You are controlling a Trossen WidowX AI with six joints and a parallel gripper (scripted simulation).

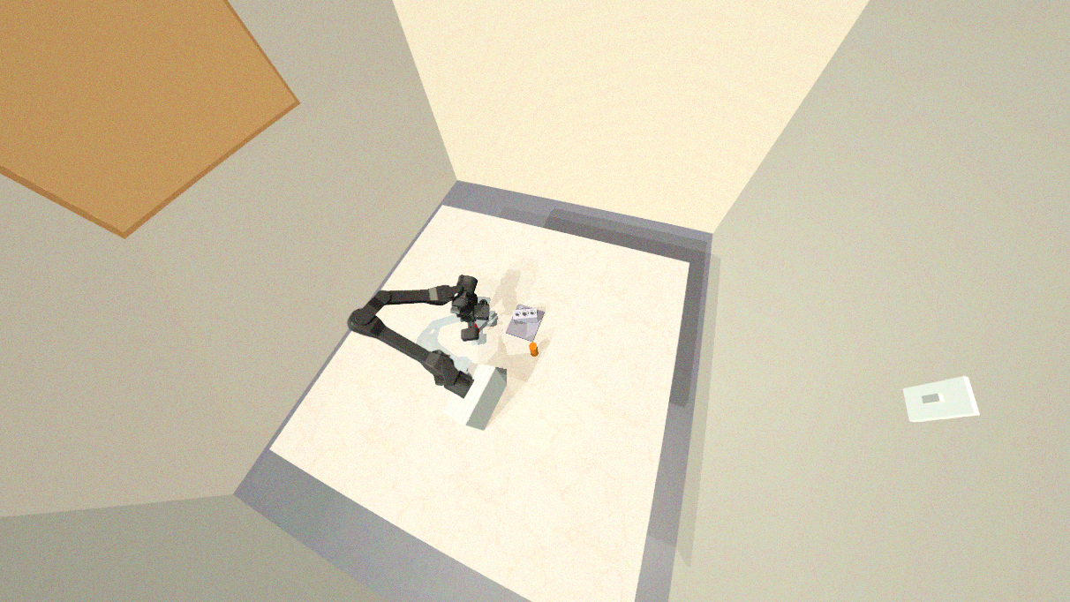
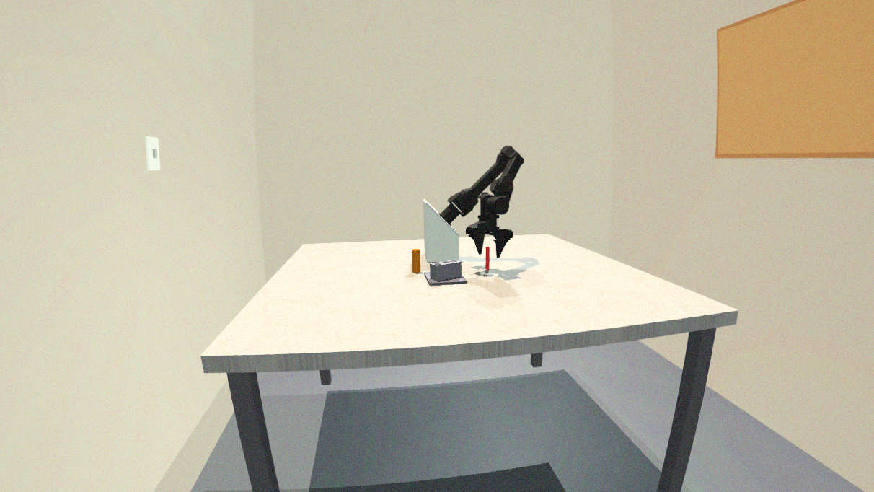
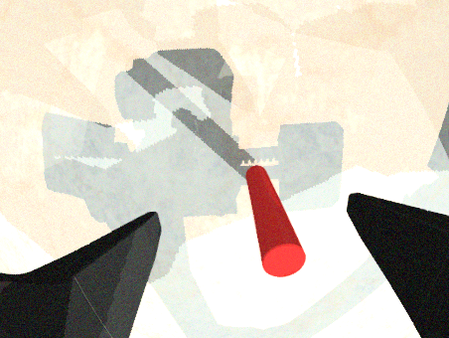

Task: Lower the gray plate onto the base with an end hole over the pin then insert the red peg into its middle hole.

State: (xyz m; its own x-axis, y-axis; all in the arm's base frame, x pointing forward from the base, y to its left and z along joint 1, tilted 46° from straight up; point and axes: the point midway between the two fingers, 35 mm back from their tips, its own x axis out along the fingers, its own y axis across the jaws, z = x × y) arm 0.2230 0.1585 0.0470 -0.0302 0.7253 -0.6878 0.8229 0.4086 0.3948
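My gripper tip is 10 mm above the red peg. Also, from my gripper tip: orange cylinder: 260 mm to the right, 10 mm below, 10 mm ahead; gray plate: 160 mm to the right, 130 mm ahead; base: 150 mm to the right, 110 mm ahead, 40 mm below.
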